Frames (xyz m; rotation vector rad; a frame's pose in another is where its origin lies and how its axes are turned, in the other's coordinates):
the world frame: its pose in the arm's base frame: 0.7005 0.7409 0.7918 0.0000 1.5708 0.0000
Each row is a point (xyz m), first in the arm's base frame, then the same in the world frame.
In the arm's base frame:
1: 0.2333 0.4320 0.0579
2: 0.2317 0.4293 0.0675
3: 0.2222 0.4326 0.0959
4: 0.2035 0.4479 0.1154
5: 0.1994 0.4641 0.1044
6: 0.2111 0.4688 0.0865
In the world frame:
1: 0.7339 -0.3089 -0.4672
2: 0.7243 -0.3116 -0.4688
3: 0.6959 -0.3083 -0.4783
4: 0.6764 -0.2930 -0.4970
5: 0.6874 -0.2768 -0.5011
6: 0.7053 -0.2721 -0.4894

